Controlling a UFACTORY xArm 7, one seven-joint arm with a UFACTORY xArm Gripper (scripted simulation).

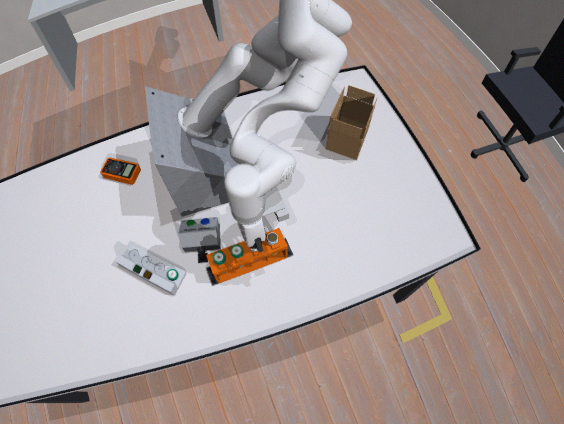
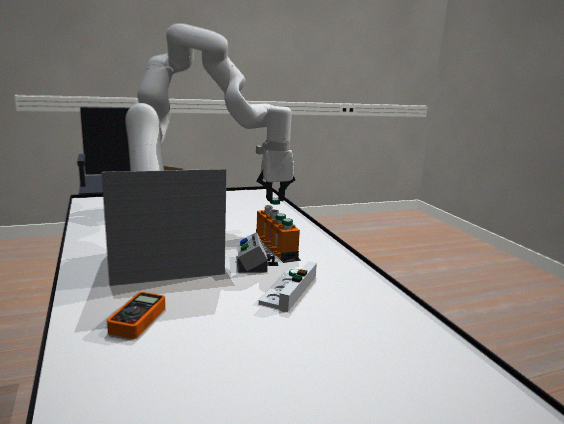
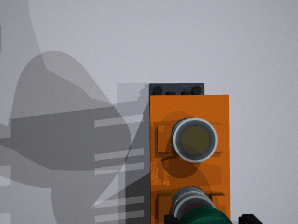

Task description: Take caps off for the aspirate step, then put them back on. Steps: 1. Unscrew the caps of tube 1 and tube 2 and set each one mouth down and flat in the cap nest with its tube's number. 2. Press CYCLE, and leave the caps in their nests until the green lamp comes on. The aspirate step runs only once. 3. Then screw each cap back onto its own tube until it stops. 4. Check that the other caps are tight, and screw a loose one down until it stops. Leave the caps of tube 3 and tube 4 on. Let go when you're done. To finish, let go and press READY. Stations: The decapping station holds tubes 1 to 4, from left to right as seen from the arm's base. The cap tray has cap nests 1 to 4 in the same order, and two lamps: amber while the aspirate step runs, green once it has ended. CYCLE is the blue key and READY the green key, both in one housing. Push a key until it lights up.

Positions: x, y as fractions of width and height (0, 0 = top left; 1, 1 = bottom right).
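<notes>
Grey key housing (image 1: 0.35, 0.56), (image 2: 0.45, 0.61). Cardboard box (image 1: 0.61, 0.33); out of frame in image 3.
</notes>
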